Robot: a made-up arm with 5 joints.
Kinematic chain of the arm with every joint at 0, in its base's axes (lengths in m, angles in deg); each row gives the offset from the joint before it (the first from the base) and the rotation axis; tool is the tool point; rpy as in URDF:
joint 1: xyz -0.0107 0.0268 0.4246 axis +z
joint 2: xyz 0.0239 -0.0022 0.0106 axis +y
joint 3: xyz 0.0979 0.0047 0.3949 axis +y
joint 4: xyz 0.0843 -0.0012 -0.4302 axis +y
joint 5: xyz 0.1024 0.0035 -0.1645 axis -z
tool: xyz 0.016 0.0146 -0.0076 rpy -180 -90 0
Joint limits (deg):
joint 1: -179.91..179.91
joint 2: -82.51..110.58
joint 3: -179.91..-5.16
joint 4: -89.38..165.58
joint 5: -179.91..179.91
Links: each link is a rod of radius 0.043 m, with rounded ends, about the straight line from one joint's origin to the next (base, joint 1, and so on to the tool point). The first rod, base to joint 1, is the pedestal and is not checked.
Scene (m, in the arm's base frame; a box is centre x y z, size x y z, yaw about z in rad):
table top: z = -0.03
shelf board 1: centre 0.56 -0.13 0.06 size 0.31 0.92 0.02 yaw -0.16
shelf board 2: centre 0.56 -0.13 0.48 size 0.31 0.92 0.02 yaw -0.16
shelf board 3: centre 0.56 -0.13 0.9 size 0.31 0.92 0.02 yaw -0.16
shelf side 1: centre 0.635 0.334 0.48 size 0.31 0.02 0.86 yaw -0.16
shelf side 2: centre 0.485 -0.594 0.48 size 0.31 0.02 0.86 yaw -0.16
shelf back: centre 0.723 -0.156 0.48 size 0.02 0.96 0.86 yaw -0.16
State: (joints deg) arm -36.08 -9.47 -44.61 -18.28 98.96
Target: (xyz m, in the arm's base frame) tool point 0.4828 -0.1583 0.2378
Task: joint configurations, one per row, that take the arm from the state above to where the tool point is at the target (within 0.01 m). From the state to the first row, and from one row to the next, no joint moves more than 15 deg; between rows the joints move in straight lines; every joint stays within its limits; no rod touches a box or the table.
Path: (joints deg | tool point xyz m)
1: -50.12 -15.62 -31.46 -18.31 109.86 | 0.3539 -0.4333 0.6396
2: -64.15 -21.76 -18.31 -18.34 120.77 | 0.1979 -0.4415 0.5641
3: -78.19 -27.91 -5.16 -18.38 131.67 | 0.0607 -0.3971 0.4885
4: -65.70 -24.12 -5.16 -14.65 126.12 | 0.1513 -0.3726 0.4504
5: -53.21 -20.32 -5.16 -10.92 120.58 | 0.2324 -0.3257 0.4123
6: -40.72 -16.53 -5.16 -7.19 115.03 | 0.2981 -0.2600 0.3749
7: -28.23 -12.74 -5.16 -3.46 109.49 | 0.3439 -0.1808 0.3386
8: -15.74 -8.94 -5.16 0.27 103.94 | 0.3670 -0.0944 0.3036
9: -17.43 3.76 -14.49 -4.47 101.49 | 0.4289 -0.1257 0.2795
10: -19.11 16.47 -23.81 -9.21 99.03 | 0.4828 -0.1583 0.2378

